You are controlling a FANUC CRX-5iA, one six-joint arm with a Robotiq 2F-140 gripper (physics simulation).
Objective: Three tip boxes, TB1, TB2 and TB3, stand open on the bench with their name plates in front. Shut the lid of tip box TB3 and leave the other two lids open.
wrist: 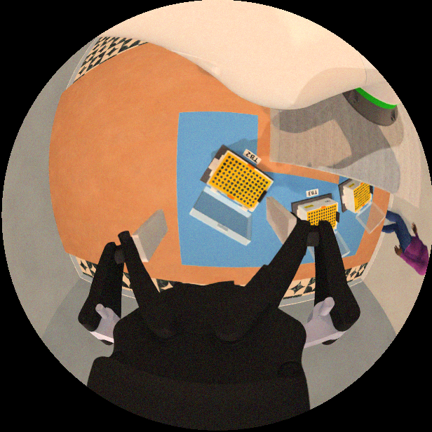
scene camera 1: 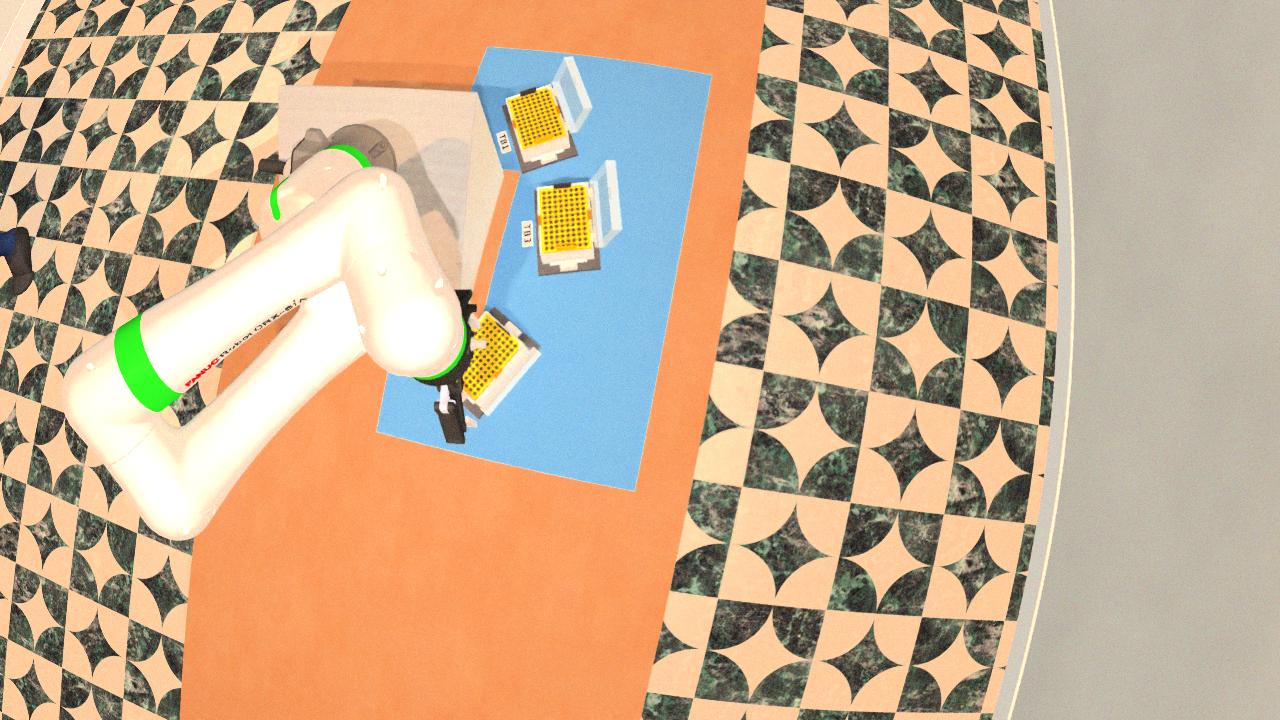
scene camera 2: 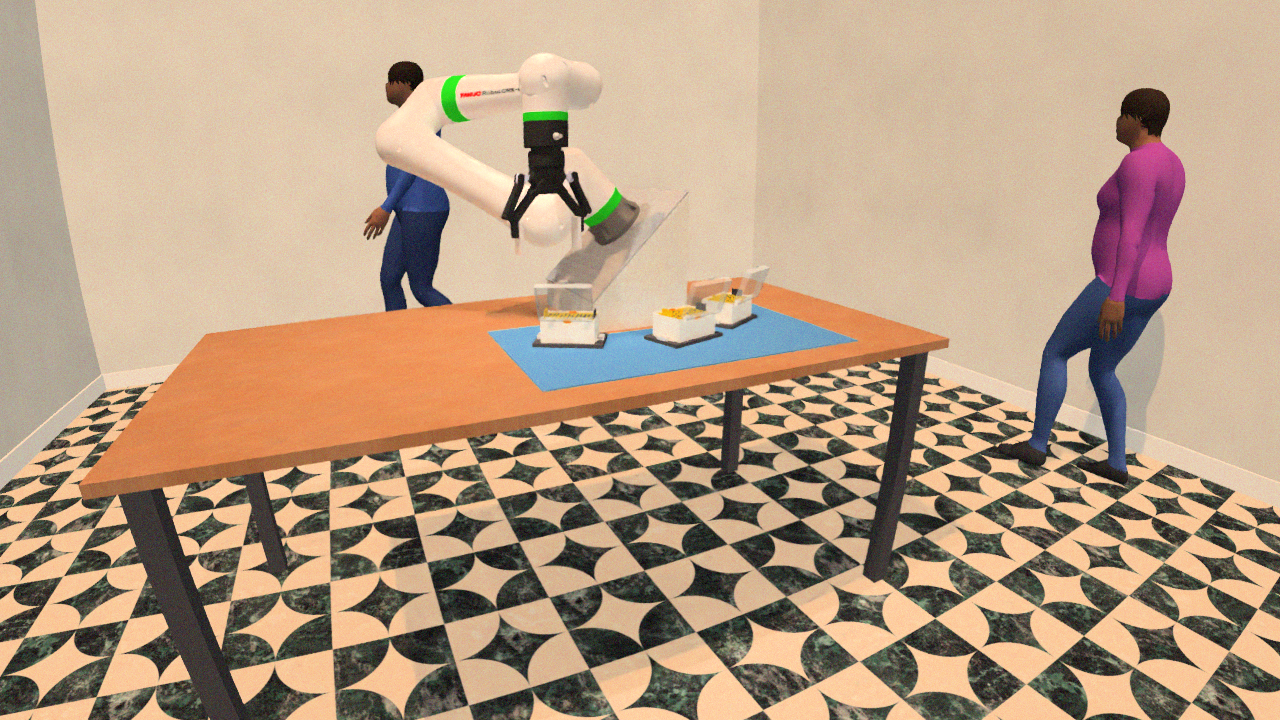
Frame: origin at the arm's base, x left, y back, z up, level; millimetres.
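Seen in the pictures: gripper, fingertip midpoint: [scene camera 1: 468,375] [scene camera 2: 549,251]; arm's base at its link origin: [scene camera 1: 357,165] [scene camera 2: 618,224].
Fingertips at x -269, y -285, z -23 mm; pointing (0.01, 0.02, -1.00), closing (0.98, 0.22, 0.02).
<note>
Offsets run from my fingertips to a thing's top centre. "pt": to the spot under its first point. Level surfaces: height alone.
My gripper [scene camera 1: 474,383] [scene camera 2: 546,243] [wrist: 214,213] is open and empty, high above the TB2 end of the mat. TB3 [scene camera 1: 565,219] [scene camera 2: 683,325] [wrist: 321,210] is the middle box; its lid @[pt dx +327, dy -112, dz -114 mm] [scene camera 1: 607,204] stands open opposite its name plate @[pt dx +280, dy +20, dz -209 mm] [scene camera 1: 526,233] [wrist: 312,192]. A finger covers part of TB3 in the wrist view. TB2 [scene camera 1: 491,356] [scene camera 2: 569,331] [wrist: 241,180] lies turned at an angle, its lid [wrist: 222,215] open; the gripper hides its plate in scene camera 1. TB1 [scene camera 1: 538,119] [scene camera 2: 729,309] [wrist: 356,195] has its lid [scene camera 1: 572,94] [wrist: 371,217] open.
The boxes stand on a blue mat @[dz -211 mm] [scene camera 1: 590,385] [scene camera 2: 572,371] [wrist: 195,255] on the orange table @[dz -214 mm] [scene camera 1: 402,582] [scene camera 2: 313,385] [wrist: 110,150]. The arm's pale base block [scene camera 1: 304,111] stands beside the mat. Two people [scene camera 2: 1141,232] [scene camera 2: 416,188] stand beyond the table.
</note>
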